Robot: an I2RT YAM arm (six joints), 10 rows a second.
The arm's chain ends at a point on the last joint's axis. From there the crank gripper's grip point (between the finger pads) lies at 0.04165 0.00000 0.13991 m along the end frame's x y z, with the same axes.
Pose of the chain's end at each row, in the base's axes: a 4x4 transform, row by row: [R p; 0 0 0 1], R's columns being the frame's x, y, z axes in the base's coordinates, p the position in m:
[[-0.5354, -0.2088, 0.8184, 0.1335], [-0.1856, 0.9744, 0.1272, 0.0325], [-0.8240, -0.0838, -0.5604, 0.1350], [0, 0, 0, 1]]
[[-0.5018, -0.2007, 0.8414, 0.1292], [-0.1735, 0.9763, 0.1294, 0.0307], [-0.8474, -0.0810, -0.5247, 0.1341], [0, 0, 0, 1]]
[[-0.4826, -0.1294, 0.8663, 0.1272], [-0.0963, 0.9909, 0.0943, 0.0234], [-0.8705, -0.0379, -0.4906, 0.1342], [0, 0, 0, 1]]
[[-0.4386, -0.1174, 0.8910, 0.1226], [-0.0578, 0.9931, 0.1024, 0.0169], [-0.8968, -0.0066, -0.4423, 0.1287], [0, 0, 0, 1]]
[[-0.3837, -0.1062, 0.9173, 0.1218], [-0.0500, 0.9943, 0.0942, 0.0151], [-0.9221, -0.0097, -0.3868, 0.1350], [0, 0, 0, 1]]
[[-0.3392, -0.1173, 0.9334, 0.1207], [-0.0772, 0.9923, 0.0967, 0.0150], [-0.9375, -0.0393, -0.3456, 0.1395], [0, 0, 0, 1]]
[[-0.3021, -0.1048, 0.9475, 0.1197], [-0.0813, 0.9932, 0.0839, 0.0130], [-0.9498, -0.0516, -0.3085, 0.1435], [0, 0, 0, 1]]
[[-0.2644, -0.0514, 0.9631, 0.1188], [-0.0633, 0.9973, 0.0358, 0.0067], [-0.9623, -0.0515, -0.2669, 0.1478], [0, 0, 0, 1]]
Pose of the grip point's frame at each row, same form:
[[-0.5354, -0.2088, 0.8184, 0.2257], [-0.1856, 0.9744, 0.1272, 0.0426], [-0.8240, -0.0838, -0.5604, 0.0223], [0, 0, 0, 1]]
[[-0.5018, -0.2007, 0.8414, 0.2260], [-0.1735, 0.9763, 0.1294, 0.0416], [-0.8474, -0.0810, -0.5247, 0.0254], [0, 0, 0, 1]]
[[-0.4826, -0.1294, 0.8663, 0.2283], [-0.0963, 0.9909, 0.0943, 0.0326], [-0.8705, -0.0379, -0.4906, 0.0293], [0, 0, 0, 1]]
[[-0.4386, -0.1174, 0.8910, 0.2290], [-0.0578, 0.9931, 0.1024, 0.0288], [-0.8968, -0.0066, -0.4423, 0.0295], [0, 0, 0, 1]]
[[-0.3837, -0.1062, 0.9173, 0.2342], [-0.0500, 0.9943, 0.0942, 0.0262], [-0.9221, -0.0097, -0.3868, 0.0425], [0, 0, 0, 1]]
[[-0.3392, -0.1173, 0.9334, 0.2372], [-0.0772, 0.9923, 0.0967, 0.0253], [-0.9375, -0.0393, -0.3456, 0.0521], [0, 0, 0, 1]]
[[-0.3021, -0.1048, 0.9475, 0.2397], [-0.0813, 0.9932, 0.0839, 0.0214], [-0.9498, -0.0516, -0.3085, 0.0608], [0, 0, 0, 1]]
[[-0.2644, -0.0514, 0.9631, 0.2425], [-0.0633, 0.9973, 0.0358, 0.0091], [-0.9623, -0.0515, -0.2669, 0.0704], [0, 0, 0, 1]]

